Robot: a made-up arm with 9 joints. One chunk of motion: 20 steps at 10 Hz.
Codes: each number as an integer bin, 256 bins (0 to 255) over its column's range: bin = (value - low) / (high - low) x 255, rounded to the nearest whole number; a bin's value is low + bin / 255 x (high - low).
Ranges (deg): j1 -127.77..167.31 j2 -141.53..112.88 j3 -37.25..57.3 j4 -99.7..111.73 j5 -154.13..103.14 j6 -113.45..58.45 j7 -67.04..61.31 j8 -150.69..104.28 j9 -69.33..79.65
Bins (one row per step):
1: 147 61 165 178 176 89 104 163 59
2: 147 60 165 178 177 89 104 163 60
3: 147 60 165 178 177 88 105 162 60
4: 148 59 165 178 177 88 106 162 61
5: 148 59 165 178 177 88 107 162 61
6: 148 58 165 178 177 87 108 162 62
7: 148 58 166 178 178 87 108 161 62
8: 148 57 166 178 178 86 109 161 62
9: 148 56 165 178 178 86 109 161 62
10: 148 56 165 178 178 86 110 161 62
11: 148 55 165 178 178 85 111 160 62
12: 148 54 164 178 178 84 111 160 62
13: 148 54 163 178 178 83 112 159 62
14: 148 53 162 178 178 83 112 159 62
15: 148 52 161 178 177 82 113 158 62
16: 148 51 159 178 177 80 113 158 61
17: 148 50 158 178 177 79 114 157 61
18: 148 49 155 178 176 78 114 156 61
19: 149 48 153 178 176 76 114 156 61
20: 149 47 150 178 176 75 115 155 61
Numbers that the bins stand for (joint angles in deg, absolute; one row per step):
1: 42.33 -80.67 23.93 47.89 23.44 -53.45 -14.69 12.29 -34.86
2: 42.33 -81.67 23.93 47.89 24.45 -53.45 -14.69 12.29 -34.28
3: 42.33 -81.67 23.93 47.89 24.45 -54.13 -14.19 11.29 -34.28
4: 43.49 -82.67 23.93 47.89 24.45 -54.13 -13.69 11.29 -33.69
5: 43.49 -82.67 23.93 47.89 24.45 -54.13 -13.18 11.29 -33.69
6: 43.49 -83.66 23.93 47.89 24.45 -54.80 -12.68 11.29 -33.11
7: 43.49 -83.66 24.30 47.89 25.45 -54.80 -12.68 10.29 -33.11
8: 43.49 -84.66 24.30 47.89 25.45 -55.48 -12.18 10.29 -33.11
9: 43.49 -85.66 23.93 47.89 25.45 -55.48 -12.18 10.29 -33.11
10: 43.49 -85.66 23.93 47.89 25.45 -55.48 -11.67 10.29 -33.11
11: 43.49 -86.66 23.93 47.89 25.45 -56.15 -11.17 9.29 -33.11
12: 43.49 -87.65 23.56 47.89 25.45 -56.82 -11.17 9.29 -33.11
13: 43.49 -87.65 23.19 47.89 25.45 -57.50 -10.67 8.29 -33.11
14: 43.49 -88.65 22.82 47.89 25.45 -57.50 -10.67 8.29 -33.11
15: 43.49 -89.65 22.45 47.89 24.45 -58.17 -10.16 7.29 -33.11
16: 43.49 -90.65 21.70 47.89 24.45 -59.52 -10.16 7.29 -33.69
17: 43.49 -91.65 21.33 47.89 24.45 -60.19 -9.66 6.29 -33.69
18: 43.49 -92.64 20.22 47.89 23.44 -60.87 -9.66 5.29 -33.69
19: 44.65 -93.64 19.48 47.89 23.44 -62.22 -9.66 5.29 -33.69
20: 44.65 -94.64 18.37 47.89 23.44 -62.89 -9.16 4.29 -33.69

